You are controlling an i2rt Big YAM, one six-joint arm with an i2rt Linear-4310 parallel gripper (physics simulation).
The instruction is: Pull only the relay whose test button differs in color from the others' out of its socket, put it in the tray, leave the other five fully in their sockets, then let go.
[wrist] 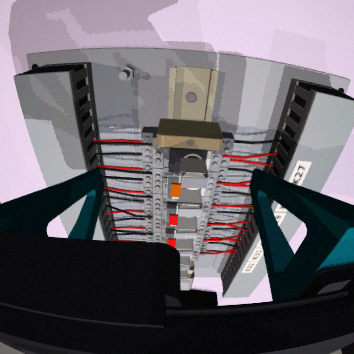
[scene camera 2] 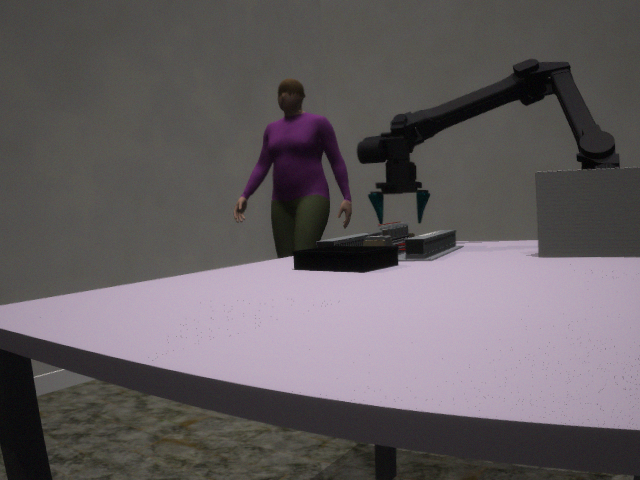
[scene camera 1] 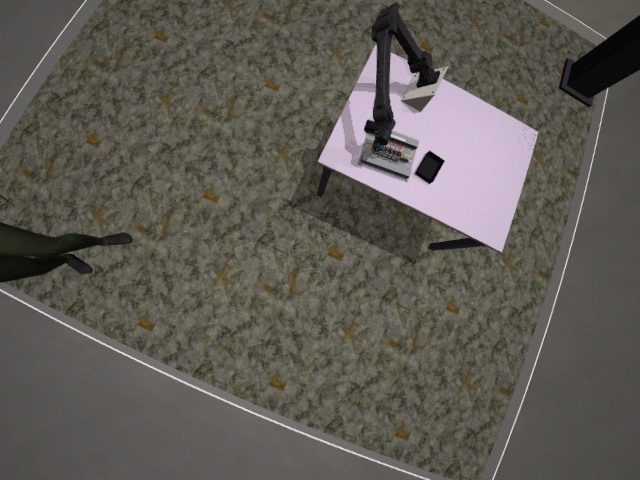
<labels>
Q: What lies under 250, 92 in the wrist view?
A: A grey panel.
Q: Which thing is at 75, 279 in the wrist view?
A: My gripper.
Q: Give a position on a clear-cased relay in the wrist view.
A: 189, 177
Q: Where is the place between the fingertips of my gripper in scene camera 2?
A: At 400, 223
</labels>
